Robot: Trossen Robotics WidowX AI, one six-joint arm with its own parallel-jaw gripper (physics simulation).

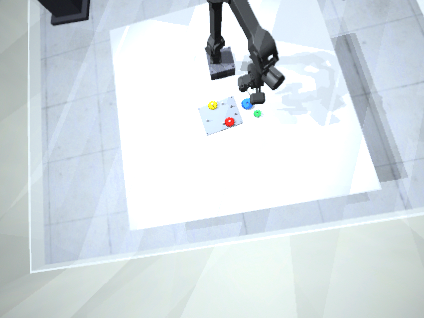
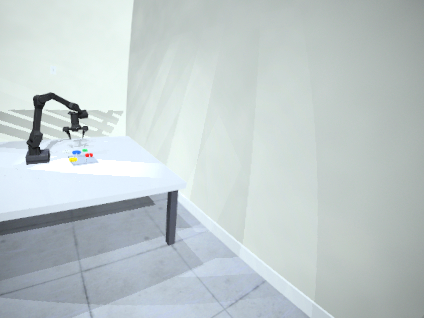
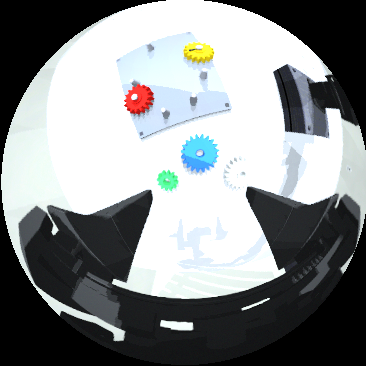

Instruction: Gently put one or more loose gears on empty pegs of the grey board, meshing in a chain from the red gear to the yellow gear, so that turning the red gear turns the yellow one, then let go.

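Frame: origin at the arm's base, x back, y right, z up, level; millimetres.
Seen in the pictures: gripper, between the fingertips: (image 1: 253, 94) (image 2: 76, 139) (image 3: 200, 192); arm's base, origin of its link: (image 1: 215, 58) (image 2: 34, 154).
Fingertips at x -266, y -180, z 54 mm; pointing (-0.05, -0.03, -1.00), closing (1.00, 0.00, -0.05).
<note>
Pixels of each thing's top centre, then the offset from my fingertips to it. Level surfaces: height alone.
- grey board, centre of its top: (image 3: 163, 62) (image 1: 219, 112) (image 2: 81, 155) dx -43, dy +177, dz -79 mm
- red gear, centre of its top: (image 3: 135, 97) (image 1: 229, 121) dx -94, dy +123, dz -85 mm
- yellow gear, centre of its top: (image 3: 198, 47) (image 1: 212, 104) (image 2: 73, 158) dx +13, dy +212, dz -84 mm
- large blue gear, centre of its top: (image 3: 199, 153) (image 1: 247, 103) (image 2: 76, 151) dx +6, dy +20, dz -93 mm
- small green gear, centre of its top: (image 3: 166, 181) (image 1: 257, 112) (image 2: 84, 149) dx -55, dy -30, dz -93 mm
- white gear, centre of its top: (image 3: 242, 174) dx +85, dy -18, dz -93 mm
- white table, height of its surface: dz -110 mm
The grey board (image 1: 215, 126) (image 2: 85, 162) (image 3: 170, 70) carries a red gear (image 1: 229, 122) (image 2: 89, 155) (image 3: 141, 99) and a yellow gear (image 1: 212, 105) (image 2: 73, 160) (image 3: 199, 57) on pegs apart from each other. Several bare pegs stand on it. A large blue gear (image 1: 247, 104) (image 2: 76, 152) (image 3: 200, 162), a small green gear (image 1: 257, 114) (image 2: 84, 150) (image 3: 162, 181) and a white gear (image 3: 228, 173) lie loose on the table beside the board. The white gear is hard to see against the white surface. My gripper (image 1: 251, 91) (image 2: 77, 138) (image 3: 200, 192) is open and empty, above the table near the loose gears.
The arm's dark base (image 1: 221, 69) (image 2: 38, 158) (image 3: 305, 102) stands on the white table (image 1: 175, 185) (image 2: 145, 175), near the board's yellow-gear side. A pale wall (image 2: 275, 125) rises beyond the table's edge.
</note>
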